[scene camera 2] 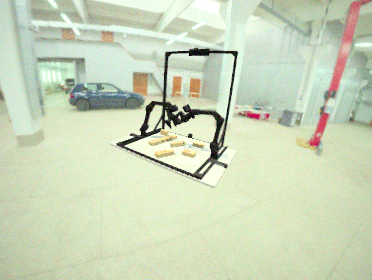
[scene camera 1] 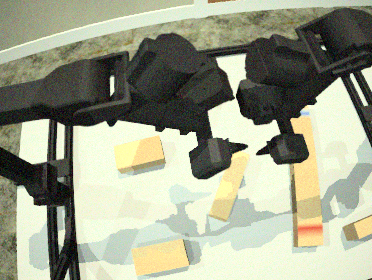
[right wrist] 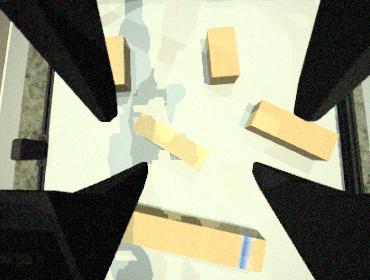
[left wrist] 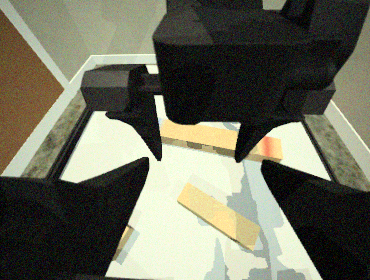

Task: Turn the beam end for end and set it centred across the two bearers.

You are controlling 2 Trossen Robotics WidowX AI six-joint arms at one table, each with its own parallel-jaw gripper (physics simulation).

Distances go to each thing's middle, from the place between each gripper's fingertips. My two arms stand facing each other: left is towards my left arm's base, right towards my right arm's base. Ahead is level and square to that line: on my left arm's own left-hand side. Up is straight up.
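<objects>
Beam (scene camera 1: pixel 306 205): 4 cm behind my left hand, 19 cm to the right of it, 24 cm below it.
My right gripper: 5 cm past the beam, 16 cm to the left of it, 19 cm above it.
</objects>
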